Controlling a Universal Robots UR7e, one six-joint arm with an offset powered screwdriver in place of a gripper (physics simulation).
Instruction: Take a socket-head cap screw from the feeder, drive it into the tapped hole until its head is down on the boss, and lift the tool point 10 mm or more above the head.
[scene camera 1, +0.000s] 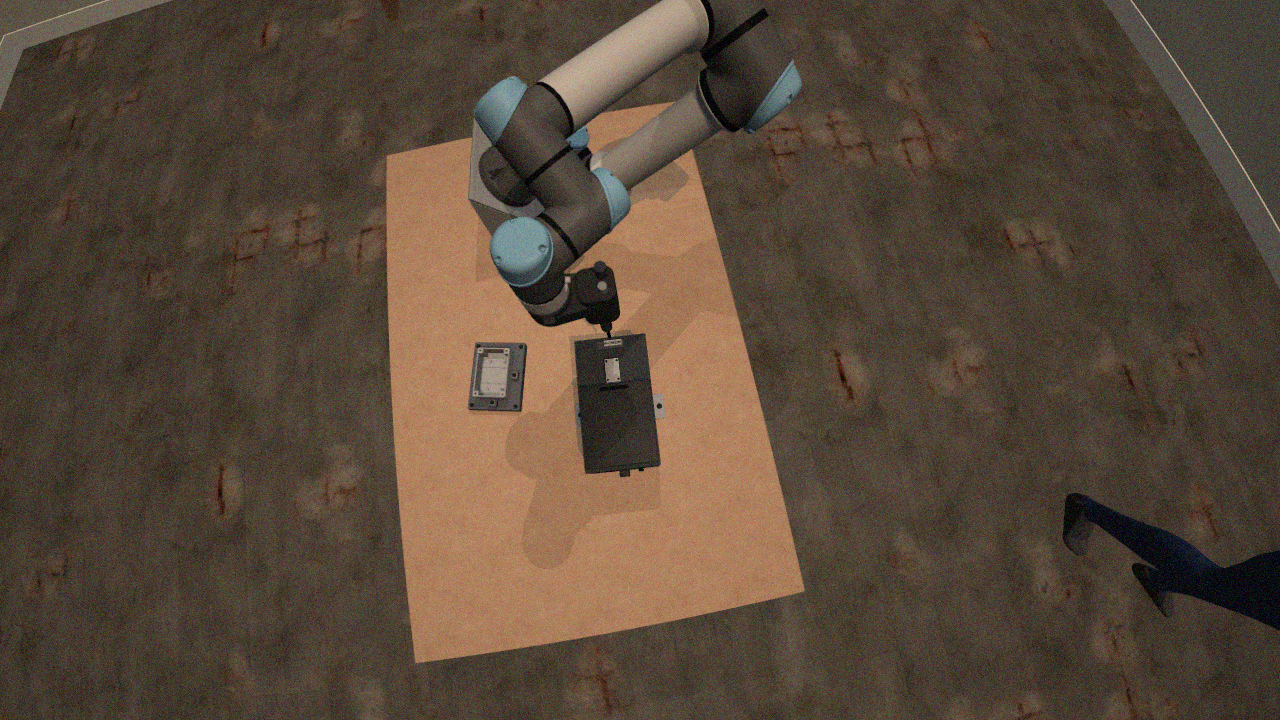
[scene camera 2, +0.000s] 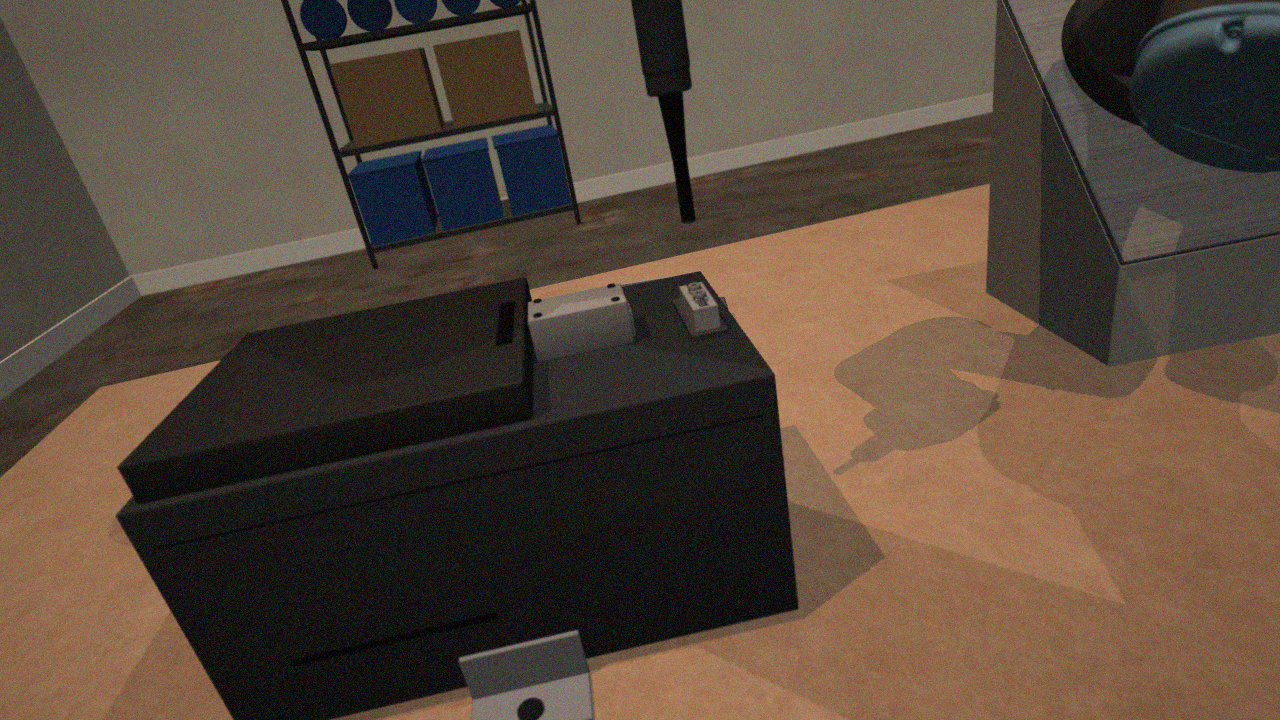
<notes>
In view: a black screw feeder (scene camera 2: 644, 543), a dark grey fixture plate (scene camera 1: 516, 397) and a light rectangular part (scene camera 1: 489, 375).
The black screw feeder is seen too in scene camera 1 (scene camera 1: 633, 358).
</notes>
